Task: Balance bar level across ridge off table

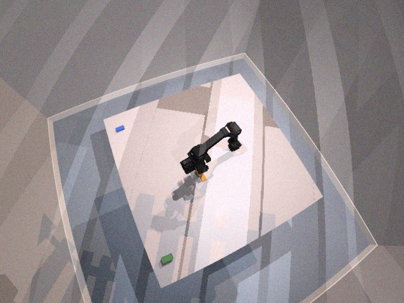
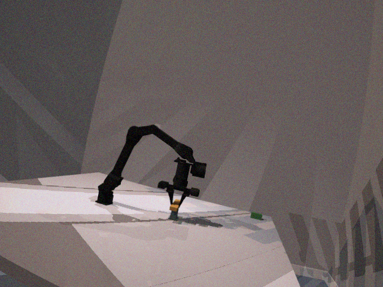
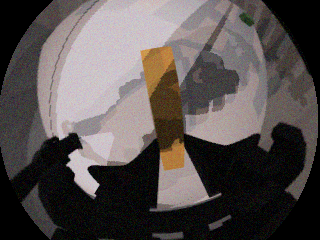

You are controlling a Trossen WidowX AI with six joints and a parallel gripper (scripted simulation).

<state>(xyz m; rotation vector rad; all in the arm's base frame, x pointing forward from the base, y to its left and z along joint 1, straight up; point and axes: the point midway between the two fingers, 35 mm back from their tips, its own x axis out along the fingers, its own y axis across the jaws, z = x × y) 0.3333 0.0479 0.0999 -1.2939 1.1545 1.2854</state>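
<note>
Now: the orange bar 30 mm to the left of my gripper tip. Round my gripper tip: blue block: 550 mm to the right, 410 mm ahead, 60 mm below; then green block: 450 mm to the left, 410 mm ahead, 50 mm below.
</note>
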